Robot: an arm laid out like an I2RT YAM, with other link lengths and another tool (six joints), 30 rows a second.
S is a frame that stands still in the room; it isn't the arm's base.
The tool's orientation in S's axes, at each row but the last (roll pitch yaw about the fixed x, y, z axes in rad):
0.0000 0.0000 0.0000
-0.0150 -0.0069 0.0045
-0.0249 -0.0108 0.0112
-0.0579 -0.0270 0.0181
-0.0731 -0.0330 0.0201
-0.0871 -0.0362 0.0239
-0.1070 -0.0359 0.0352
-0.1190 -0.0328 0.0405
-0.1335 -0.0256 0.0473
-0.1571 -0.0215 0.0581
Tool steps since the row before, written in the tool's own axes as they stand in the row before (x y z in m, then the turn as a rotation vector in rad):
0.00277 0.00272 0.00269 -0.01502 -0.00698 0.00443
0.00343 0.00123 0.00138 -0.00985 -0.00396 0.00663
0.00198 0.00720 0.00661 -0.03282 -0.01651 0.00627
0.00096 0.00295 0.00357 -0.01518 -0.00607 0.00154
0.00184 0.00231 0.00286 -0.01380 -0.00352 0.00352
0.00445 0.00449 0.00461 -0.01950 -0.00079 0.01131
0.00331 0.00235 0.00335 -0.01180 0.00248 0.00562
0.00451 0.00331 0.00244 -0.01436 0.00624 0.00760
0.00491 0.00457 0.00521 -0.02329 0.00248 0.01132
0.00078 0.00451 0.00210 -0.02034 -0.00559 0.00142
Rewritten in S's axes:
0.00277 0.00272 0.00269 -0.01502 -0.00698 0.00443
0.00341 0.00127 0.00139 -0.00988 -0.00390 0.00662
0.00183 0.00738 0.00645 -0.03271 -0.01672 0.00632
0.00081 0.00317 0.00342 -0.01511 -0.00625 0.00148
0.00170 0.00255 0.00274 -0.01385 -0.00353 0.00331
0.00418 0.00498 0.00436 -0.01990 -0.00028 0.01062
0.00310 0.00281 0.00320 -0.01208 0.00264 0.00490
0.00429 0.00375 0.00218 -0.01485 0.00650 0.00633
0.00454 0.00544 0.00468 -0.02372 0.00285 0.01029
0.00047 0.00482 0.00138 -0.02004 -0.00647 0.00184

